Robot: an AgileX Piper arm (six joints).
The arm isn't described. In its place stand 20 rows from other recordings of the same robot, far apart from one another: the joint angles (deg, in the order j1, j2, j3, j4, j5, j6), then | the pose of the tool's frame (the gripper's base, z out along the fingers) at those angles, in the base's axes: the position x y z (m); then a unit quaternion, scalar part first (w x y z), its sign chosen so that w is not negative.
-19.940 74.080 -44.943 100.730 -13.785 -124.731 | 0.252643 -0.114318 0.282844 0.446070 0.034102 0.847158 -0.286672
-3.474 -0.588 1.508 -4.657 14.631 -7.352 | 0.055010 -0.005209 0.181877 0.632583 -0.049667 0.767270 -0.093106
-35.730 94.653 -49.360 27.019 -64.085 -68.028 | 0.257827 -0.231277 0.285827 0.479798 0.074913 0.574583 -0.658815
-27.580 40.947 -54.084 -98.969 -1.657 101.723 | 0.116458 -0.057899 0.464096 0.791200 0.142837 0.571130 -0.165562
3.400 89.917 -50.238 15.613 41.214 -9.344 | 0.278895 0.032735 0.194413 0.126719 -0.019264 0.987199 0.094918
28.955 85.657 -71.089 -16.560 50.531 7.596 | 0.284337 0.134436 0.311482 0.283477 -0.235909 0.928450 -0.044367
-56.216 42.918 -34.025 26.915 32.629 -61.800 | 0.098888 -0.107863 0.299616 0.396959 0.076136 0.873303 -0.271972
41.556 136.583 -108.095 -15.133 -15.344 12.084 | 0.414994 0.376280 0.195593 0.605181 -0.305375 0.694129 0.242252
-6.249 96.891 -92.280 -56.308 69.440 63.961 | 0.345266 -0.109123 0.375350 0.364558 0.430979 0.756814 -0.329525
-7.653 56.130 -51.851 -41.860 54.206 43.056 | 0.170886 -0.072661 0.349820 0.382304 0.282553 0.847663 -0.235530
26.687 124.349 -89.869 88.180 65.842 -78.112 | 0.366079 0.276897 0.209466 0.239332 -0.376891 0.686497 0.573929
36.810 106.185 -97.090 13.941 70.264 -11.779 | 0.301635 0.251509 0.302336 0.106093 -0.381748 0.906606 0.145183
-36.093 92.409 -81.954 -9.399 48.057 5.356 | 0.281443 -0.218858 0.329299 0.280944 0.304158 0.896954 -0.155020
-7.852 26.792 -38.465 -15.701 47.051 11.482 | 0.073833 -0.028378 0.334109 0.496420 0.113728 0.852562 -0.117349
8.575 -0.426 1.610 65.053 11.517 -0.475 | 0.052455 0.024570 0.196406 0.523210 0.274991 0.658648 0.465633
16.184 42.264 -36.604 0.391 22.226 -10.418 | 0.145720 0.042536 0.325191 0.551895 -0.189858 0.811436 0.030619
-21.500 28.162 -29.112 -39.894 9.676 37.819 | 0.095789 -0.048276 0.335794 0.674772 0.160256 0.698130 -0.177807
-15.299 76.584 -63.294 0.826 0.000 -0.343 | 0.302281 -0.082689 0.379113 0.648663 0.103844 0.749226 -0.084339
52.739 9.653 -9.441 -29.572 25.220 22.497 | 0.052142 0.036936 0.224505 0.571807 -0.330334 0.733349 0.161602
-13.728 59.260 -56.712 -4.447 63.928 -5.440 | 0.175165 -0.049316 0.338427 0.236382 0.062063 0.966499 -0.078427
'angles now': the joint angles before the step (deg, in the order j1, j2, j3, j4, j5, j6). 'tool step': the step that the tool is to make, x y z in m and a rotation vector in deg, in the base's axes. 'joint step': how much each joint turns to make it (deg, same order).
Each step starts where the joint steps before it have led.
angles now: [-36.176, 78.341, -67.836, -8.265, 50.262, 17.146]
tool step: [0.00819, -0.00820, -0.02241, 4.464, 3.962, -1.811]
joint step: [-0.453, 4.109, 0.000, 0.659, 1.876, 1.196]
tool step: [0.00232, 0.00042, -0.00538, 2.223, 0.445, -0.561]
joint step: [0.001, 0.884, 0.000, 1.448, 0.829, 0.239]
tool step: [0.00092, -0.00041, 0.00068, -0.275, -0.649, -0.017]
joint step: [-0.001, 0.000, -0.048, 0.126, -0.635, 0.067]
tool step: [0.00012, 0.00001, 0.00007, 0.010, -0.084, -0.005]
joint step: [0.000, 0.000, -0.008, 0.058, -0.054, 0.000]
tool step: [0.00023, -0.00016, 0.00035, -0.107, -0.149, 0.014]
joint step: [-0.001, 0.000, -0.049, 0.001, -0.135, -0.002]
